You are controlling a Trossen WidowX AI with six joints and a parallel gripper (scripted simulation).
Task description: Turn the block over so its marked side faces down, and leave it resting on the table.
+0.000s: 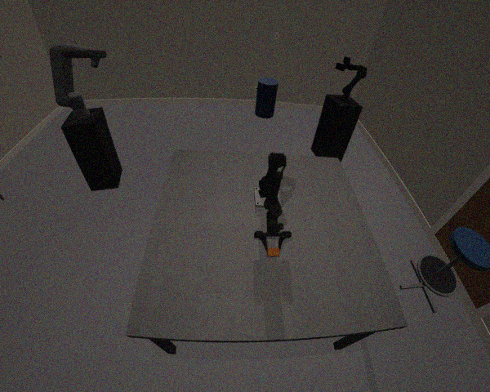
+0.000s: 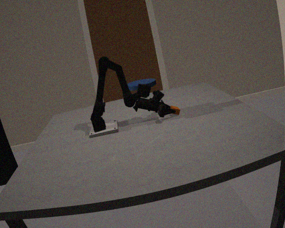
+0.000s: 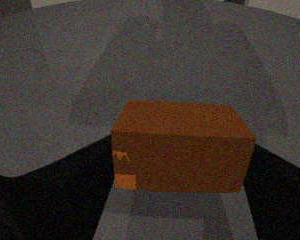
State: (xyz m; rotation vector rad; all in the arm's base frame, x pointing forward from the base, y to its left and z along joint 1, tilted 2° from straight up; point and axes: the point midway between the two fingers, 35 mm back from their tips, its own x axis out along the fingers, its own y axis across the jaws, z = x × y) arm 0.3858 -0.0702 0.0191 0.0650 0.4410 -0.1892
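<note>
Right now my gripper tip is 1 cm above the orange block.
</note>
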